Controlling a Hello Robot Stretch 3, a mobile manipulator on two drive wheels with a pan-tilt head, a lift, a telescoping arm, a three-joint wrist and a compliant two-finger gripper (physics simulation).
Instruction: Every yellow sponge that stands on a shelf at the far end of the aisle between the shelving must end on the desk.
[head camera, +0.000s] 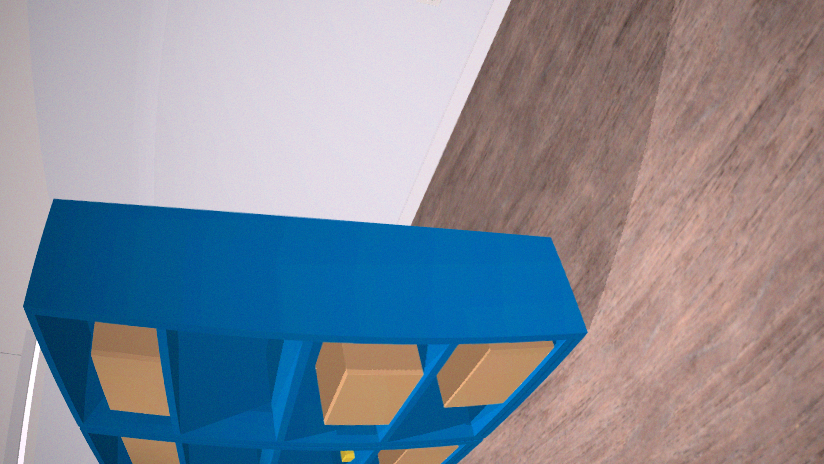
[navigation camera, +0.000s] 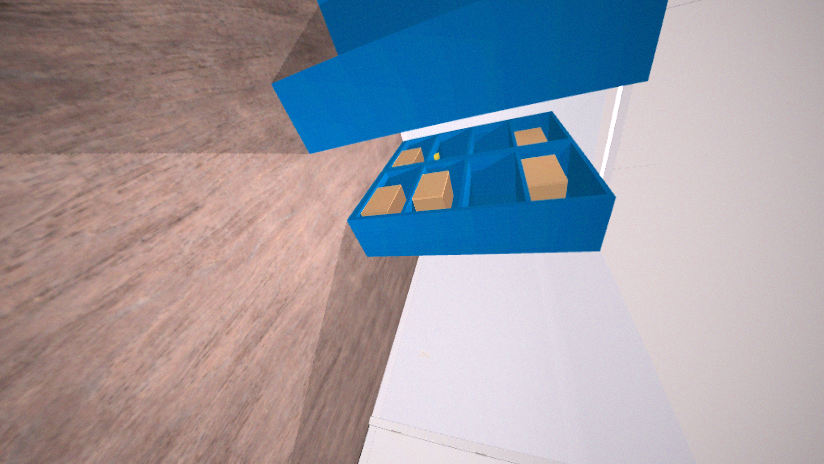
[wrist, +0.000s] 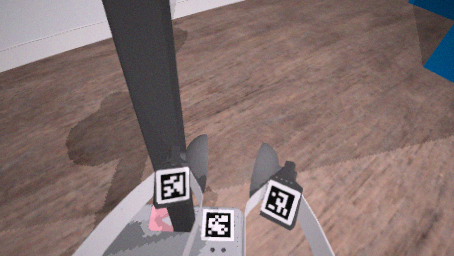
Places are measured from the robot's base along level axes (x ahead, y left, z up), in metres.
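Where they show: gripper, fingertip midpoint: (wrist: 232, 158).
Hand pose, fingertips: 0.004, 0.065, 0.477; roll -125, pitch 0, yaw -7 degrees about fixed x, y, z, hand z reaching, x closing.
Note:
After its pixels a point has its place, as x, y, z.
A small yellow sponge (head camera: 347, 456) @[2.778, 0.957, 0.570] (navigation camera: 436, 156) @[2.783, 0.954, 0.566] stands in a far-column compartment of a blue shelf unit (head camera: 299, 276) @[1.842, 0.027, 0.986] (navigation camera: 484, 227) @[1.819, 0.055, 1.133], one level above the lowest one. In the head view it is at the bottom edge. The head and navigation views are turned sideways, with the floor at the right and at the left. My gripper (wrist: 232, 158) @[0.004, 0.065, 0.477] is open in the wrist view, with bare wood floor behind its fingers and no object between them. It is well away from the sponge. The desk does not show in these views.
Brown boxes (head camera: 374, 394) (navigation camera: 544, 175) stand in several compartments. A second blue shelf unit (navigation camera: 461, 86) @[1.217, 0.776, 1.105] is across from the first. Blue shelving (wrist: 442, 60) @[1.059, 0.964, 0.071] shows at the wrist view's top right. A white wall (head camera: 276, 115) @[3.034, -0.764, 0.970] (navigation camera: 490, 322) @[2.734, -1.013, 1.085] is beyond. My dark mast (wrist: 145, 75) @[-0.067, 0.116, 0.511] rises left of the fingers.

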